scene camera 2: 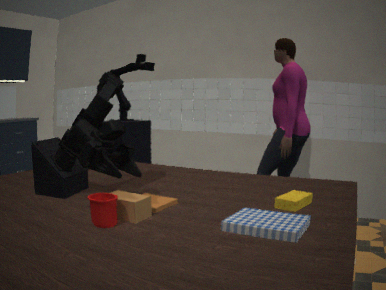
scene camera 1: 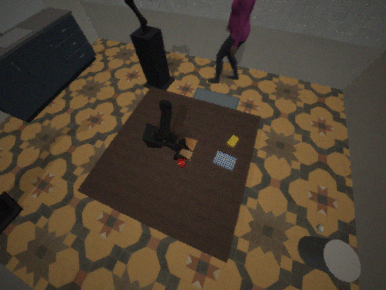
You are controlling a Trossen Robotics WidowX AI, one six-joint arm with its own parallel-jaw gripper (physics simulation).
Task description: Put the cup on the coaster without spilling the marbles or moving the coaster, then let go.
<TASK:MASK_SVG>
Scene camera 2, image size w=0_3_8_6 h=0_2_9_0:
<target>my gripper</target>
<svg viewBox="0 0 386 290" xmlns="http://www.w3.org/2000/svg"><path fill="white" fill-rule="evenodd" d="M84 136L82 140L83 149L79 156L79 163L84 168L118 179L122 177L119 170L139 178L141 177L142 173L133 160L134 148L130 144L120 144L116 151L113 151L113 147L116 144L114 141L126 132L126 126L122 122L111 119L99 130L92 129Z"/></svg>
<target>blue-and-white checked pad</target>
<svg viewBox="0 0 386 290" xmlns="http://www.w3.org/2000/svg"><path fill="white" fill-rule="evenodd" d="M221 231L297 243L309 227L311 216L243 208L221 221Z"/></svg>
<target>red cup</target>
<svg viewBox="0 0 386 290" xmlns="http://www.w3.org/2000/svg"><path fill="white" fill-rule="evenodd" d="M89 195L88 200L90 200L92 223L100 228L116 226L118 222L116 207L118 196L111 193L94 193Z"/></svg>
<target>light wooden block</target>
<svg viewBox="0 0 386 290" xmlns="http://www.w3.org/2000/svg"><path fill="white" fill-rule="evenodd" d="M111 192L111 194L118 196L116 200L117 219L138 223L152 216L151 196L120 190Z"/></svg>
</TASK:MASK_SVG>
